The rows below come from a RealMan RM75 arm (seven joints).
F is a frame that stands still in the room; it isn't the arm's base.
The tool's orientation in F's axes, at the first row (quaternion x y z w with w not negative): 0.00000, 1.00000, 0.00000, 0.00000
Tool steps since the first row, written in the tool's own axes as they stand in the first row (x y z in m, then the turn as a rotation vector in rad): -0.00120, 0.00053, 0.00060, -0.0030, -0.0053, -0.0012; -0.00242, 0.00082, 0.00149, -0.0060, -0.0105, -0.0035; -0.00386, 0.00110, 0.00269, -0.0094, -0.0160, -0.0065; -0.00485, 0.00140, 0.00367, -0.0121, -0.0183, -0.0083; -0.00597, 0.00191, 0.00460, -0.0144, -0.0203, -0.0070; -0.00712, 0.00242, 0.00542, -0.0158, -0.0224, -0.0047; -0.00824, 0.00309, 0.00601, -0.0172, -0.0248, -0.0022; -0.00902, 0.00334, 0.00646, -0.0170, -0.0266, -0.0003
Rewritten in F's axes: 0.00120, 0.00053, -0.00060, 0.0030, -0.0053, 0.0012; 0.00242, 0.00082, -0.00149, 0.0060, -0.0105, 0.0035; 0.00386, 0.00110, -0.00269, 0.0094, -0.0160, 0.0065; 0.00485, 0.00140, -0.00367, 0.0121, -0.0183, 0.0083; 0.00597, 0.00191, -0.00460, 0.0144, -0.0203, 0.0070; 0.00712, 0.00242, -0.00542, 0.0158, -0.0224, 0.0047; 0.00824, 0.00309, -0.00601, 0.0172, -0.0248, 0.0022; 0.00902, 0.00334, -0.00646, 0.0170, -0.0266, 0.0003
